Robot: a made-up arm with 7 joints. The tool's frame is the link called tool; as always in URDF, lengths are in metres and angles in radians. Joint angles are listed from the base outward. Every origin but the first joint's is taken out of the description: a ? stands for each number. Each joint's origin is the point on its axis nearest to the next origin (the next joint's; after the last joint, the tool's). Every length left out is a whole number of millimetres.
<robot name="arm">
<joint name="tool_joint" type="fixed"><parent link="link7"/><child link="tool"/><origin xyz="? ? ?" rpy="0 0 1.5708"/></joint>
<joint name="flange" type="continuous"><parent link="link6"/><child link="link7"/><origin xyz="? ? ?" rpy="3.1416 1.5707 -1.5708"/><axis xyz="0 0 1"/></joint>
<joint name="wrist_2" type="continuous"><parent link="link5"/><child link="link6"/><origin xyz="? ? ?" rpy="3.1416 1.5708 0"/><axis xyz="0 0 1"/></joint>
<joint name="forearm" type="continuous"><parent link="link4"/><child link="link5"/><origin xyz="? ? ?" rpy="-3.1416 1.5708 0"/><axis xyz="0 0 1"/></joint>
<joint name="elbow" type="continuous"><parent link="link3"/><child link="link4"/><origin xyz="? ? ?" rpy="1.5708 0 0"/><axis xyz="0 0 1"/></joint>
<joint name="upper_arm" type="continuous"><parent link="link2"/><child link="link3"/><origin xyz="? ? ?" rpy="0.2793 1.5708 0"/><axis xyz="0 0 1"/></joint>
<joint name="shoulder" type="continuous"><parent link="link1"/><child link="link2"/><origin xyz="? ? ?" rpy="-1.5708 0 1.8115"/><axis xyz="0 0 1"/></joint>
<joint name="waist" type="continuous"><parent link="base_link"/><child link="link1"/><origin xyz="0.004 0.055 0.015" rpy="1.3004 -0.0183 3.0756"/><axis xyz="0 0 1"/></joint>
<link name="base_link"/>
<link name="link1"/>
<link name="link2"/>
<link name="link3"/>
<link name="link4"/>
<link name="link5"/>
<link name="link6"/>
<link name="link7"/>
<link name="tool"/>
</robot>
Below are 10 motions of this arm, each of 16 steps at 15 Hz.
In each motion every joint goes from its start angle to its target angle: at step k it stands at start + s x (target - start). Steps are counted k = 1, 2, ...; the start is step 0. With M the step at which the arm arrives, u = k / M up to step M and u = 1 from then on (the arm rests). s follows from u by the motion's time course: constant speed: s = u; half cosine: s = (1 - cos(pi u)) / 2; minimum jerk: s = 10 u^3 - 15 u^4 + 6 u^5.
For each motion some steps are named. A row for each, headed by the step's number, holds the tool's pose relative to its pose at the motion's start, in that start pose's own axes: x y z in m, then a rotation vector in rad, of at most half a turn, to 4 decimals.
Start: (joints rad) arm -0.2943 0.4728 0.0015 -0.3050 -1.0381 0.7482 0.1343
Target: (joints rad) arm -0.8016 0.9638 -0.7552 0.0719 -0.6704 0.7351 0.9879
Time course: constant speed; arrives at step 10
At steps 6, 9, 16:
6: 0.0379 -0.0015 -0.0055 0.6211 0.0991 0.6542
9: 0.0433 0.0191 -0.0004 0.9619 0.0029 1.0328
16: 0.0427 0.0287 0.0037 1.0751 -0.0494 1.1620

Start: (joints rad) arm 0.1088 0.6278 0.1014 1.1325 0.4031 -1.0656 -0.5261
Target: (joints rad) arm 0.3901 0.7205 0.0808 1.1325 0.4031 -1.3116 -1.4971
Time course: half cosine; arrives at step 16
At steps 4, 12, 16:
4: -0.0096 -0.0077 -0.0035 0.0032 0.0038 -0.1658
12: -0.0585 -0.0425 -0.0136 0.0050 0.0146 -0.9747
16: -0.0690 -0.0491 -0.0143 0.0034 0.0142 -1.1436

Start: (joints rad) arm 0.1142 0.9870 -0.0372 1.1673 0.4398 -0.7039 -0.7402
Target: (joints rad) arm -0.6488 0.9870 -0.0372 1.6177 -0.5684 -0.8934 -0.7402
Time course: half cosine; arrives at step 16
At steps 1, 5, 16:
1: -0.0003 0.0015 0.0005 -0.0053 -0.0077 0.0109
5: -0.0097 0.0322 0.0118 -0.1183 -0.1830 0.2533
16: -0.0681 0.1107 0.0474 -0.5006 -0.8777 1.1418

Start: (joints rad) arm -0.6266 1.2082 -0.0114 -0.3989 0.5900 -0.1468 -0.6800
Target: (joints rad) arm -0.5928 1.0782 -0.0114 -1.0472 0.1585 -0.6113 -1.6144
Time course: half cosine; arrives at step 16
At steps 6, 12, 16:
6: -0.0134 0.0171 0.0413 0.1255 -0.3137 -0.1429
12: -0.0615 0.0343 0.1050 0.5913 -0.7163 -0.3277
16: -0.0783 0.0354 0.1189 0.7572 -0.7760 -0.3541

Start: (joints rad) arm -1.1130 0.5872 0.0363 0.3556 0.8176 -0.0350 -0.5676
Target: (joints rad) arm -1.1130 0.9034 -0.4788 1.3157 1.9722 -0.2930 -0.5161
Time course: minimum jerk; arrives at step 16
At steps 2, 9, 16:
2: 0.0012 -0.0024 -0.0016 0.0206 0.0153 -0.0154
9: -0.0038 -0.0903 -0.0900 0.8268 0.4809 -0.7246
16: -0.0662 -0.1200 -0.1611 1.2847 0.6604 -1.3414

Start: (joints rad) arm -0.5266 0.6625 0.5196 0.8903 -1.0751 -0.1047 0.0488
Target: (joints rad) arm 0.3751 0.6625 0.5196 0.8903 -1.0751 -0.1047 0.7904
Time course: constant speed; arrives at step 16
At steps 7, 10, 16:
7: -0.0445 0.1101 0.0045 0.2796 0.0524 0.5991
10: -0.0721 0.1516 0.0164 0.4087 0.0475 0.8525
16: -0.1384 0.2179 0.0568 0.6840 -0.0159 1.3466

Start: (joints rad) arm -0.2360 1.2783 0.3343 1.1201 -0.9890 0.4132 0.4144
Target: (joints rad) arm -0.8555 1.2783 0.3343 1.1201 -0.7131 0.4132 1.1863
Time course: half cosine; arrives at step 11
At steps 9, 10, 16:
9: -0.0514 -0.0557 0.0810 -0.3010 -0.0972 0.4834
10: -0.0555 -0.0573 0.0867 -0.3246 -0.0959 0.5158
16: -0.0569 -0.0578 0.0886 -0.3328 -0.0953 0.5269

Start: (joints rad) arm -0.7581 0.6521 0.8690 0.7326 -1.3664 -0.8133 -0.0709
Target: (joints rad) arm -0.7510 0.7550 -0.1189 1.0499 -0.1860 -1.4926 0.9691
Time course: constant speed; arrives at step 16
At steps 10, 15, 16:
10: -0.0669 -0.0177 -0.0423 0.5402 -0.0872 -0.4413
15: -0.1091 -0.0027 -0.0477 0.5452 -0.0740 -0.7757
16: -0.1168 0.0025 -0.0467 0.5316 -0.0524 -0.8418

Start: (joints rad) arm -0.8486 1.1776 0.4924 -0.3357 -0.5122 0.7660 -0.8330
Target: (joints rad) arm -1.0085 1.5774 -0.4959 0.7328 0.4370 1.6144 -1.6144
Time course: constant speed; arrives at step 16
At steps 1, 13, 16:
1: 0.0065 0.0057 -0.0124 -0.0525 0.1289 -0.0239
13: -0.0482 0.0467 -0.1345 -0.8403 1.5377 0.3186
16: -0.0875 0.0511 -0.1361 -1.0099 1.7571 0.6581

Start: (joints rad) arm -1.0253 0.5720 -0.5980 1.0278 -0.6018 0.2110 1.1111
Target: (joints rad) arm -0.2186 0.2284 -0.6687 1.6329 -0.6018 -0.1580 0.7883
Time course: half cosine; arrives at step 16
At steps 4, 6, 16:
4: -0.0094 -0.0037 -0.0559 0.1152 0.0750 -0.0558
6: -0.0251 0.0019 -0.1169 0.2408 0.1605 -0.1158
16: -0.1397 0.1264 -0.3163 0.7488 0.5544 -0.3614

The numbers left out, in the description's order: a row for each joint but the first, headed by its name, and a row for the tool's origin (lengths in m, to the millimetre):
tool: 0 0 0
flange: -0.044 0 0
wrist_2: 0 0 0
forearm: -0.164 -0.014 0
elbow: -0.015 -0.003 0
upper_arm: -0.138 0.036 0
shoulder: 0.005 -0.02 0

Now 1 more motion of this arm.
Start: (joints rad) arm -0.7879 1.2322 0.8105 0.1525 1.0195 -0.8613 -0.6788
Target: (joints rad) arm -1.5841 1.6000 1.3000 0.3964 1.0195 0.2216 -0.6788
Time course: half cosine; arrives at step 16
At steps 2, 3, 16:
2: -0.0055 0.0050 -0.0083 -0.0303 0.0663 0.0295
3: -0.0130 0.0107 -0.0181 -0.0690 0.1456 0.0667
16: -0.2299 -0.0146 -0.0953 -1.2746 1.2833 1.0385

